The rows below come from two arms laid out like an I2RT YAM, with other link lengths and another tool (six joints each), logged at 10 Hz.
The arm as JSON. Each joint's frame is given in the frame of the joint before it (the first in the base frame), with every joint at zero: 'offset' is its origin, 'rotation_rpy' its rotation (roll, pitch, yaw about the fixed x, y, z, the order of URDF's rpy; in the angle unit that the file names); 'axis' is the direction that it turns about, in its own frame. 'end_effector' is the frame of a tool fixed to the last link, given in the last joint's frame.
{
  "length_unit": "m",
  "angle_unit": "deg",
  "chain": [
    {
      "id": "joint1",
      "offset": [
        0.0,
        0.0,
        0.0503
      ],
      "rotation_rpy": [
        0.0,
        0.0,
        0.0
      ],
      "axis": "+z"
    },
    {
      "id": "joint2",
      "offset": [
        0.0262,
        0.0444,
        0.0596
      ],
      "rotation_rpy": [
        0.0,
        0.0,
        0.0
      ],
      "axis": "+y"
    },
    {
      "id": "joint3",
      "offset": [
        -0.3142,
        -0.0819,
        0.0
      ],
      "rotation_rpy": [
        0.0,
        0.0,
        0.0
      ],
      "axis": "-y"
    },
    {
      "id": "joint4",
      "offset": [
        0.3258,
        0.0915,
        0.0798
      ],
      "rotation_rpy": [
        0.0,
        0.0,
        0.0
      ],
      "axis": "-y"
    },
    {
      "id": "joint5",
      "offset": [
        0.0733,
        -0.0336,
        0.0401
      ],
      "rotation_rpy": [
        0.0,
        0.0,
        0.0
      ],
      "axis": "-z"
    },
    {
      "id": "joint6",
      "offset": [
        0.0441,
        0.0,
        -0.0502
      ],
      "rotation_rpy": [
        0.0,
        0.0,
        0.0
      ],
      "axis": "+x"
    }
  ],
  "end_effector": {
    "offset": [
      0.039,
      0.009,
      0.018
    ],
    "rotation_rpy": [
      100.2,
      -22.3,
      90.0
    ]
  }
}
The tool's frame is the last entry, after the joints.
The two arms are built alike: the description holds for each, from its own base.
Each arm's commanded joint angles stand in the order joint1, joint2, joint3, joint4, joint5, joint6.
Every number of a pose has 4 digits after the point. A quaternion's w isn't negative.
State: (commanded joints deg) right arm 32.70 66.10 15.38 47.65 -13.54 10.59; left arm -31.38 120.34 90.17 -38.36 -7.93 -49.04
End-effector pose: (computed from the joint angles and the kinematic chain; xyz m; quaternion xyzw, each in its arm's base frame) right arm 0.2449 0.2110 0.1965 0.4568 0.6249 0.6327 0.0203; left arm 0.5030 -0.2468 0.1422 0.7232 0.6816 0.0560 0.0961
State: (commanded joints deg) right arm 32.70 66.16 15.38 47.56 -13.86 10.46; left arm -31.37 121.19 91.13 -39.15 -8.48 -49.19
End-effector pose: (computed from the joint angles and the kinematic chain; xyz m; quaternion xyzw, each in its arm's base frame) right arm 0.2445 0.2113 0.1960 0.4553 0.6271 0.6318 0.0189; left arm 0.5054 -0.2473 0.1401 0.7219 0.6837 0.0586 0.0894
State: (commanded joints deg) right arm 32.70 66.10 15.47 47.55 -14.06 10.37; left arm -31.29 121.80 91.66 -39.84 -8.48 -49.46
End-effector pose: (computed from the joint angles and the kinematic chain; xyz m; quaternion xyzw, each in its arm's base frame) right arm 0.2445 0.2117 0.1969 0.4532 0.6278 0.6326 0.0186; left arm 0.5063 -0.2469 0.1372 0.7205 0.6861 0.0564 0.0833
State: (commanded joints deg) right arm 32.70 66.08 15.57 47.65 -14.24 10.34; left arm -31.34 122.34 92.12 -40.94 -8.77 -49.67
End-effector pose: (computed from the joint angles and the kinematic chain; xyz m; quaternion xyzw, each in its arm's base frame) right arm 0.2445 0.2120 0.1980 0.4511 0.6279 0.6340 0.0183; left arm 0.5057 -0.2466 0.1343 0.7200 0.6878 0.0557 0.0731
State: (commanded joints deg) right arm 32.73 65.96 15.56 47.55 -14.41 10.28; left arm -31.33 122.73 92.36 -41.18 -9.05 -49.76
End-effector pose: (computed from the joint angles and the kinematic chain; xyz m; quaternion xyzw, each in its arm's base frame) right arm 0.2440 0.2122 0.1983 0.4497 0.6288 0.6341 0.0175; left arm 0.5063 -0.2464 0.1322 0.7193 0.6889 0.0570 0.0693
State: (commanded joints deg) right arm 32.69 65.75 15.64 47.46 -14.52 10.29; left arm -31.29 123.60 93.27 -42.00 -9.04 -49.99
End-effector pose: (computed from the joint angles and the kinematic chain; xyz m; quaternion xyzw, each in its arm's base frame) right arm 0.2440 0.2121 0.1997 0.4485 0.6284 0.6354 0.0176; left arm 0.5082 -0.2471 0.1292 0.7182 0.6907 0.0548 0.0631
